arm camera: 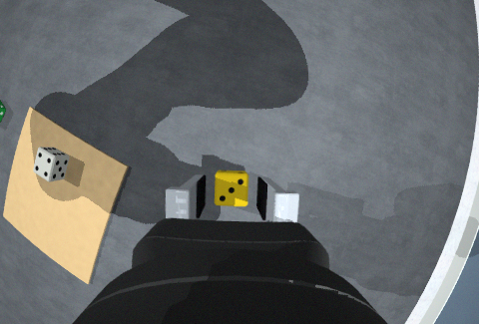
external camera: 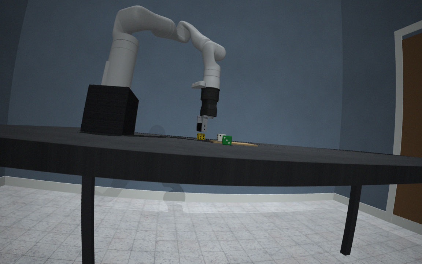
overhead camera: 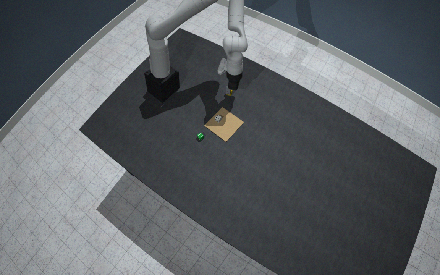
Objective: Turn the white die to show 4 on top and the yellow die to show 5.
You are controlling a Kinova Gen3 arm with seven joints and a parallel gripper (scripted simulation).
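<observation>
Right now the yellow die is 40 mm below my hand. Also, from my hand: green die 290 mm to the right, 40 mm below; white die 20 mm ahead, 170 mm to the right, 30 mm below; tan mat 60 mm ahead, 170 mm to the right, 50 mm below.
</observation>
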